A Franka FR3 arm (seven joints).
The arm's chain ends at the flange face. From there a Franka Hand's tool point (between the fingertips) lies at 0.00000 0.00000 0.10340 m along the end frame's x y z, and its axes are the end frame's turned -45 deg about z.
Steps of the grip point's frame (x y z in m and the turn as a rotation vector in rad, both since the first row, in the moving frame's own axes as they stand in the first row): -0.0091, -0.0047, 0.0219, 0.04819, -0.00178, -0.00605; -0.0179, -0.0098, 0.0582, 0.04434, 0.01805, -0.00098
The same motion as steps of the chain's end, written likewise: -0.0061, 0.0065, 0.0220, 0.03282, -0.03533, -0.00605; -0.0177, 0.0103, 0.0583, 0.04412, -0.01859, -0.00098
